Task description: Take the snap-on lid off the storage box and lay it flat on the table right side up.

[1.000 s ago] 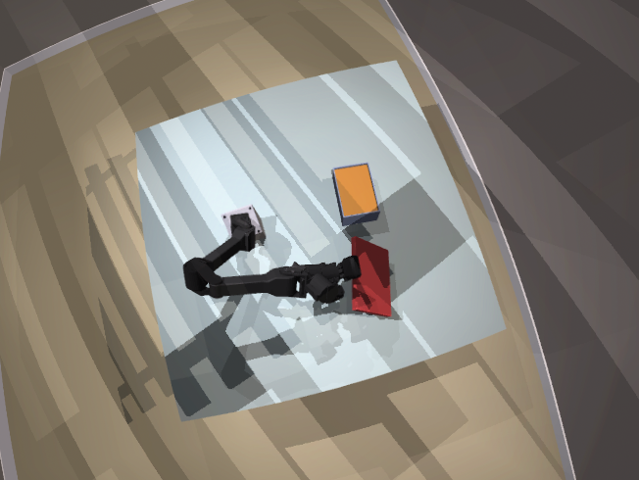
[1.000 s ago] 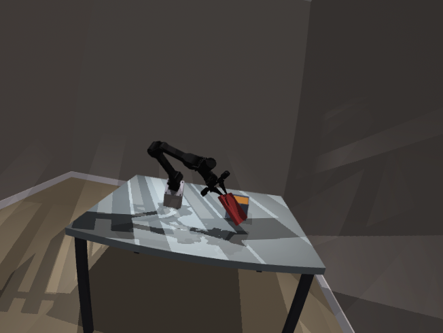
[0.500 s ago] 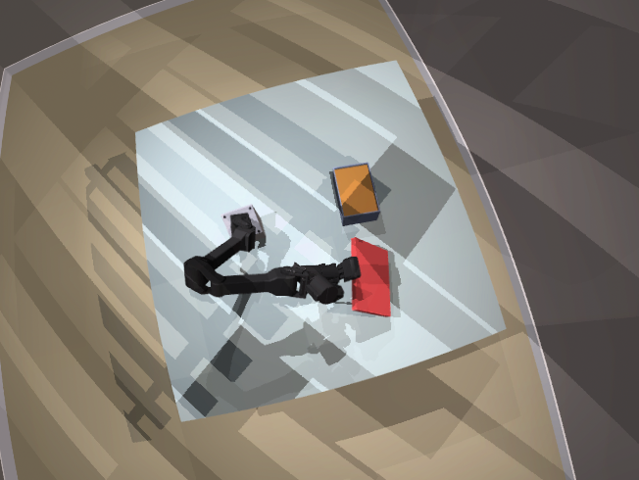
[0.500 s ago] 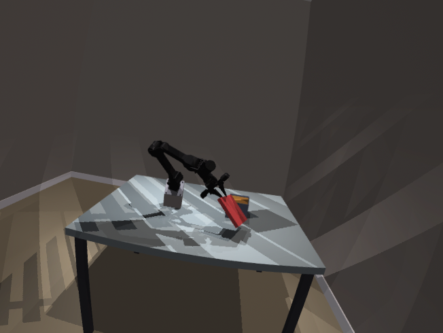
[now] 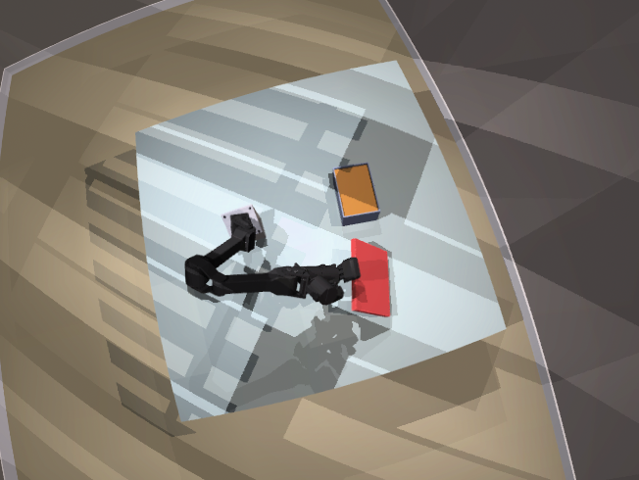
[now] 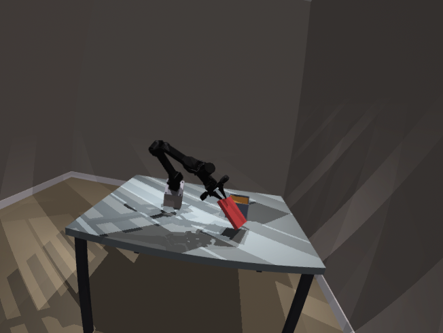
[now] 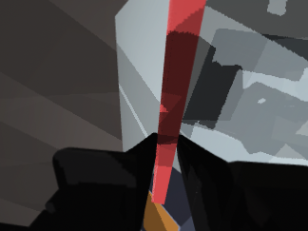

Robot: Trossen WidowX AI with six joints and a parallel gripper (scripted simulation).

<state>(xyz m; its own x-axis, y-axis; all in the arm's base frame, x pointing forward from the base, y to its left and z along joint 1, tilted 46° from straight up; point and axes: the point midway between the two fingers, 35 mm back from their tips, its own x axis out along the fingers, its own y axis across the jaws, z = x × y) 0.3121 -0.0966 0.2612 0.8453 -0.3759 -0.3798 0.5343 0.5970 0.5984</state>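
Now: gripper tip 60 mm short of the red lid, 50 mm above it and 20 mm to the left of it. Round my gripper tip: dark storage box: 310 mm to the left, 120 mm below, 70 mm ahead.
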